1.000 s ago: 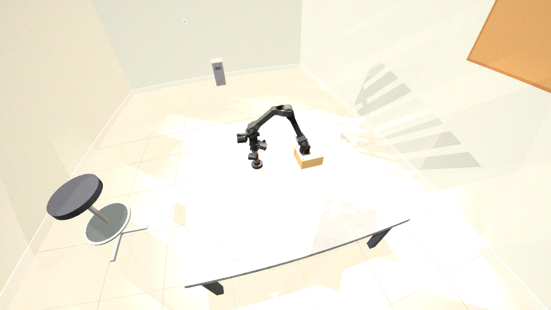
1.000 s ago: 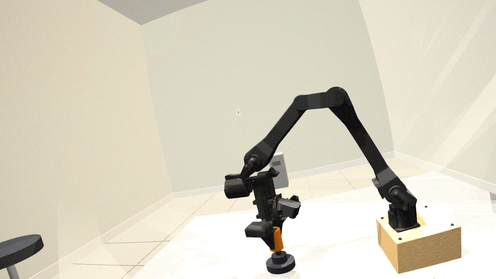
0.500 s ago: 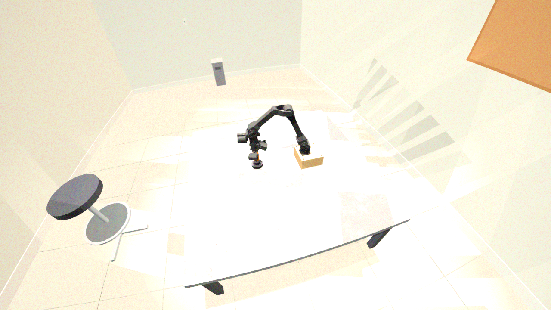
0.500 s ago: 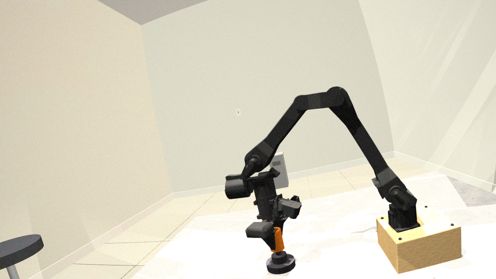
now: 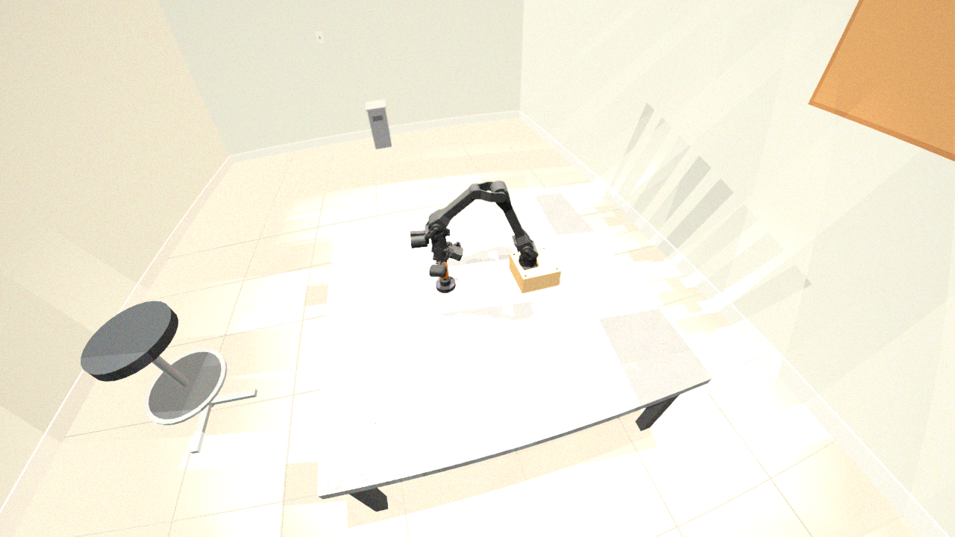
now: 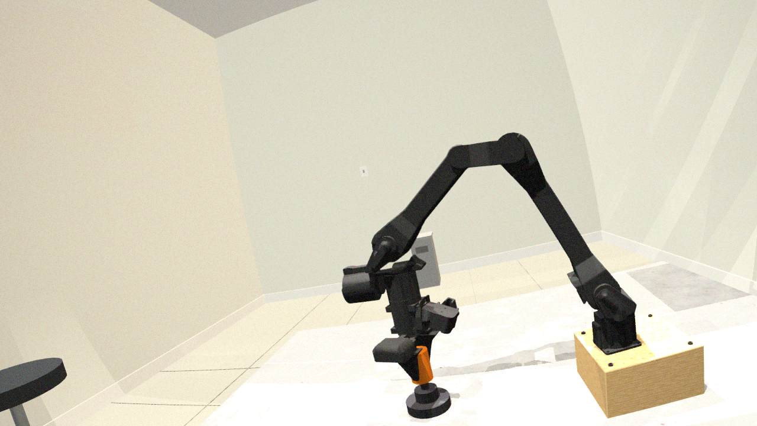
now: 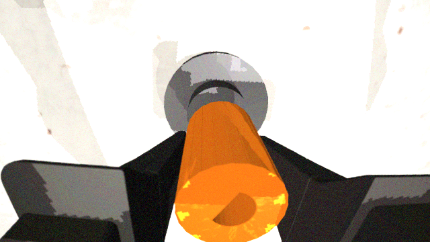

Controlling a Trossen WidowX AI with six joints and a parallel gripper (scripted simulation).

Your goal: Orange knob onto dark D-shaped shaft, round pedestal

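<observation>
The orange knob is 2 cm above my gripper tip. Round my gripper tip: dark shaft 4 cm below.
</observation>
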